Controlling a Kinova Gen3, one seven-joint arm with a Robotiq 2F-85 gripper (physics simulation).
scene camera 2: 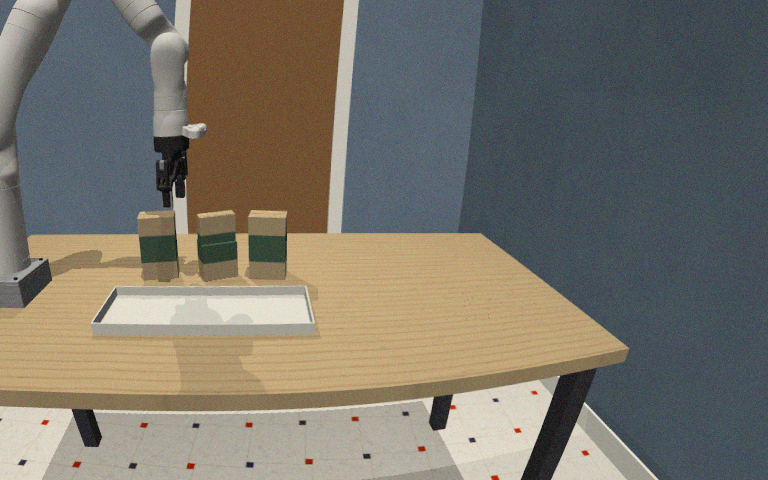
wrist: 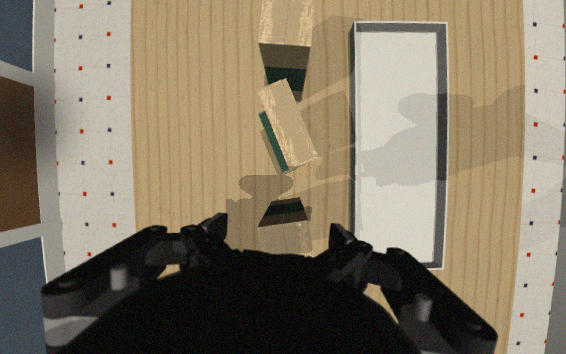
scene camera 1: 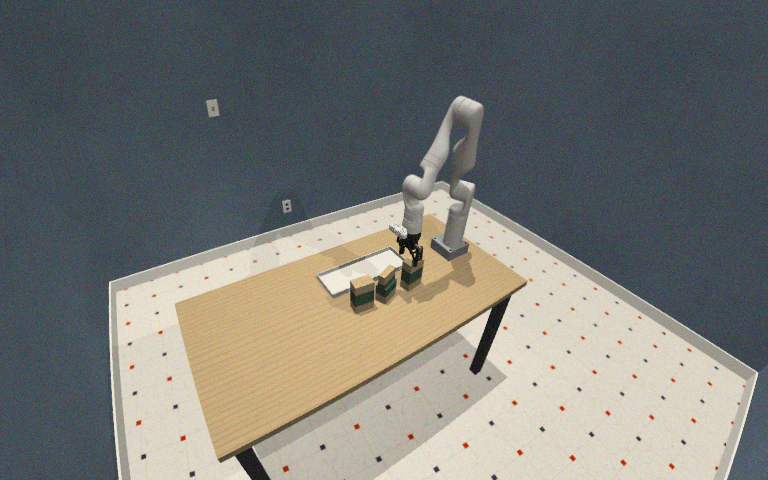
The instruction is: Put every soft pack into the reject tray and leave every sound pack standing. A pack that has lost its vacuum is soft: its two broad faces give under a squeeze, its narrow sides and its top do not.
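Places are measured from the arm's base along level axes (x back, y right, z up), in metres.
Pixels of known places: gripper, fingertip midpoint: [scene camera 2: 174, 203] [wrist: 278, 229] [scene camera 1: 407, 260]; arm's base at its link origin: [scene camera 2: 9, 266] [scene camera 1: 451, 242].
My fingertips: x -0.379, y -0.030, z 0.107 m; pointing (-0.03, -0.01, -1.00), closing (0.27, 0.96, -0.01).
Observation:
For each thing: its top centre in the pictures, then the offset to it from my fingertips. Level surfaces: height alone.
- middle pack at its top centre: [wrist: 287, 123] [scene camera 2: 215, 213] [scene camera 1: 387, 271] dy +0.024, dx -0.089, dz -0.022 m
- base at its top centre: [wrist: 288, 2] [scene camera 2: 268, 213] [scene camera 1: 362, 281] dy +0.046, dx -0.201, dz -0.022 m
- reject tray at its top centre: [scene camera 2: 203, 303] [wrist: 402, 147] [scene camera 1: 364, 268] dy +0.201, dx -0.048, dz -0.140 m
- wooden table at its surface level: dz -0.162 m
Three tan packs with green bands stand upright in a row. The pack nearest the robot base [scene camera 1: 411, 276] [scene camera 2: 158, 247] [wrist: 285, 240] is under my gripper [scene camera 1: 409, 256] [scene camera 2: 173, 200] [wrist: 278, 229], which is open and empty, its fingertips just above the pack's top, one to each side in the wrist view. The middle pack [scene camera 1: 386, 286] [scene camera 2: 217, 251] [wrist: 288, 122] stands turned at an angle, its green band looking stepped. The pack farthest from the base [scene camera 1: 362, 296] [scene camera 2: 267, 247] [wrist: 286, 22] stands square. The reject tray [scene camera 1: 325, 286] [scene camera 2: 198, 329] [wrist: 442, 150] is empty.
The tray lies alongside the row, with a low wall around it. The grey robot base [scene camera 1: 449, 247] [scene camera 2: 25, 283] stands at one end of the wooden table [scene camera 1: 271, 350] [scene camera 2: 424, 316] [wrist: 200, 125]. The middle pack stands close to both its neighbours.

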